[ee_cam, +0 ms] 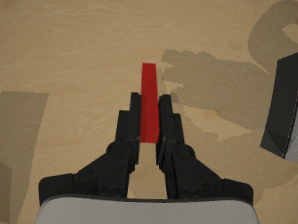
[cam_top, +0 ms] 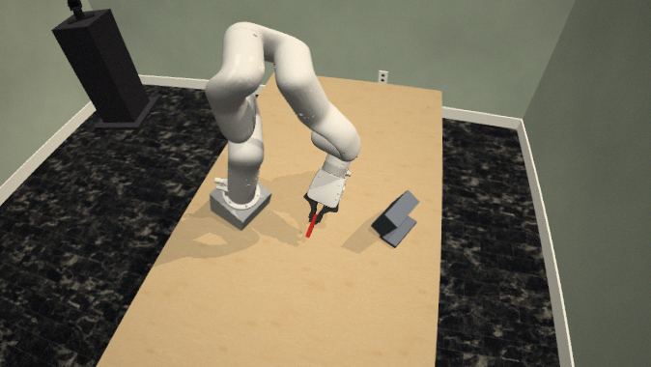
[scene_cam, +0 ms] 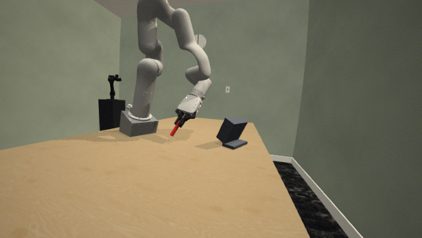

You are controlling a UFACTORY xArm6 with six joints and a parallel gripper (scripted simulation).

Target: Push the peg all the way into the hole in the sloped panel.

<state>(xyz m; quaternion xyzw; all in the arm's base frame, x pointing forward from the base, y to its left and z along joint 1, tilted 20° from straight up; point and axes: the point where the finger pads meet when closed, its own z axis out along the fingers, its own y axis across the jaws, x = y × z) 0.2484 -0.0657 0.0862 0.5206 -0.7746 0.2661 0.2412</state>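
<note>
My hand is 1 cm past the red peg, 2 cm to the left of it and 3 cm above it. The rest, counted from my hand: flat base (27 cm ahead, 2 cm to the left, 9 cm below).
</note>
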